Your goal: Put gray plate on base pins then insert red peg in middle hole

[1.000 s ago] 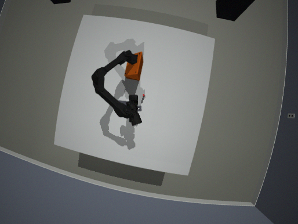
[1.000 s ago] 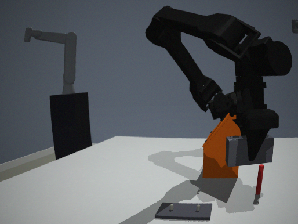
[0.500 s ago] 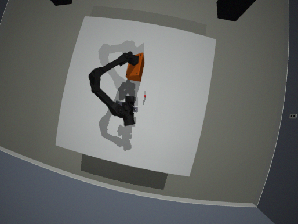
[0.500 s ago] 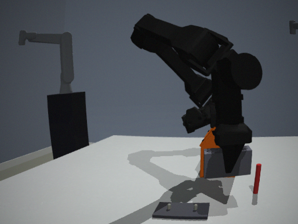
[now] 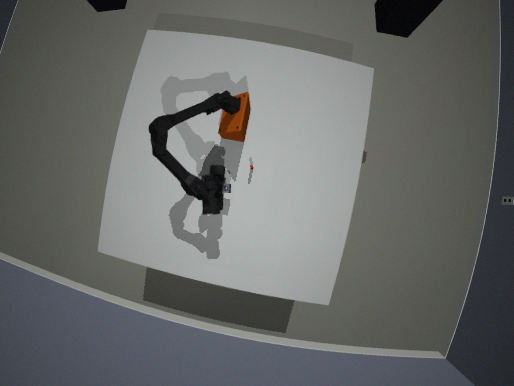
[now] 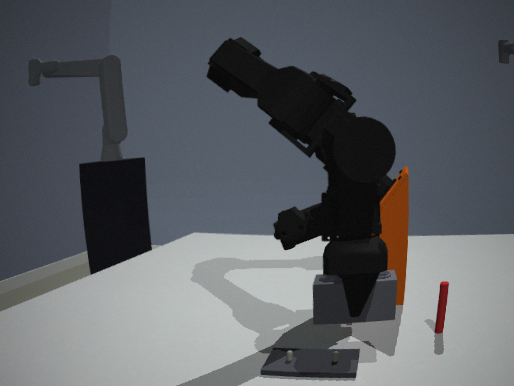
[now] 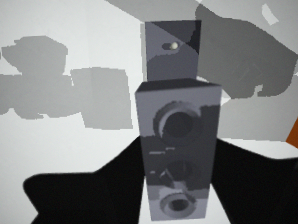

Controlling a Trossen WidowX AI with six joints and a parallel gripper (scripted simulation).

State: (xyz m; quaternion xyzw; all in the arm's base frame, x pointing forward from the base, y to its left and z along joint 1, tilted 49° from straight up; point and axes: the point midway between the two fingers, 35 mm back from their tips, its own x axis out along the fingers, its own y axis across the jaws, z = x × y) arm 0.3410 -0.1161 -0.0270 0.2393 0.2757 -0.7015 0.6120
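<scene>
Right now the base is 20 mm behind my gripper tip, 50 mm to the right of it and 80 mm below it. The rest, counted from my gripper tip: red peg: 100 mm behind, 140 mm to the left, 50 mm below; gray plate: 30 mm above.
</scene>
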